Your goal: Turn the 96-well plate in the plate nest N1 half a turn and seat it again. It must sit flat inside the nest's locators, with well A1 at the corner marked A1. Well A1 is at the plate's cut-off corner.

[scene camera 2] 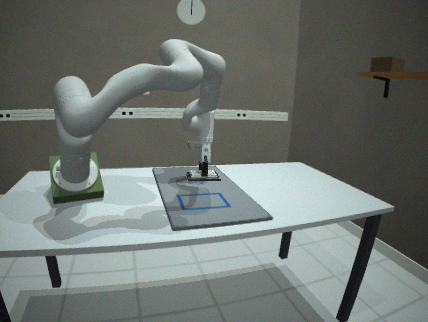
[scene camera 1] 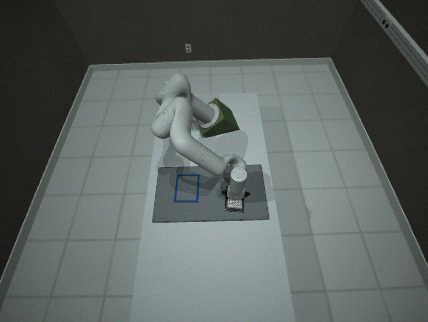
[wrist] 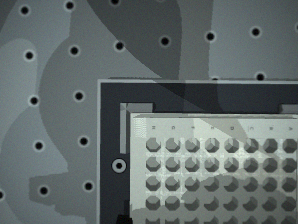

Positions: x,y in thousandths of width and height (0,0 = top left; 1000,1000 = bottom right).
A white 96-well plate (wrist: 602,663) is 0.14 m from the lens.
